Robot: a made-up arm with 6 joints. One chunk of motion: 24 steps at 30 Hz.
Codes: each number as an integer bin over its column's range. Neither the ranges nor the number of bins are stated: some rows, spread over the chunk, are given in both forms.
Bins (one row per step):
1: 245 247 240 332 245 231
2: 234 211 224 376 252 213
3: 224 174 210 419 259 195
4: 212 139 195 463 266 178
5: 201 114 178 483 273 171
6: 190 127 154 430 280 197
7: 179 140 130 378 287 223
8: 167 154 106 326 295 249
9: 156 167 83 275 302 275
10: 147 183 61 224 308 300
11: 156 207 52 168 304 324
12: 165 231 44 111 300 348
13: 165 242 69 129 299 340
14: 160 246 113 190 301 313
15: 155 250 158 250 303 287
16: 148 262 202 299 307 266
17: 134 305 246 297 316 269
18: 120 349 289 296 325 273
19: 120 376 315 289 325 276
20: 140 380 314 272 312 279
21: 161 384 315 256 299 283
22: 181 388 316 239 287 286
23: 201 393 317 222 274 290
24: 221 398 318 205 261 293
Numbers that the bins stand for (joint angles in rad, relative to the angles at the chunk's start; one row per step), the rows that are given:
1: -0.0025 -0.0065 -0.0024 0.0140 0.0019 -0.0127
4: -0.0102 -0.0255 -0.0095 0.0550 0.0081 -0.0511
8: -0.0208 -0.0229 -0.0234 0.0121 0.0166 0.0003
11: -0.0234 -0.0135 -0.0319 -0.0374 0.0192 0.0546
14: -0.0224 -0.0067 -0.0223 -0.0305 0.0184 0.0466
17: -0.0285 0.0037 -0.0015 0.0030 0.0228 0.0148
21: -0.0222 0.0176 0.0093 -0.0098 0.0178 0.0249
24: -0.0081 0.0201 0.0098 -0.0258 0.0066 0.0322
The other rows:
2: -0.0050 -0.0128 -0.0049 0.0277 0.0040 -0.0258
3: -0.0074 -0.0194 -0.0071 0.0412 0.0060 -0.0388
5: -0.0128 -0.0299 -0.0121 0.0612 0.0101 -0.0562
6: -0.0154 -0.0276 -0.0159 0.0446 0.0122 -0.0374
7: -0.0180 -0.0253 -0.0196 0.0284 0.0142 -0.0185
9: -0.0234 -0.0206 -0.0270 -0.0039 0.0186 0.0191
10: -0.0255 -0.0178 -0.0305 -0.0199 0.0204 0.0372
12: -0.0213 -0.0093 -0.0331 -0.0552 0.0181 0.0720
13: -0.0213 -0.0074 -0.0292 -0.0496 0.0178 0.0662
15: -0.0236 -0.0060 -0.0153 -0.0117 0.0189 0.0278
16: -0.0252 -0.0039 -0.0084 0.0036 0.0201 0.0126
18: -0.0318 0.0115 0.0052 0.0027 0.0254 0.0177
19: -0.0318 0.0162 0.0093 0.0005 0.0254 0.0198
20: -0.0271 0.0169 0.0092 -0.0048 0.0216 0.0220
22: -0.0175 0.0183 0.0095 -0.0152 0.0142 0.0271
23: -0.0128 0.0192 0.0096 -0.0205 0.0104 0.0300

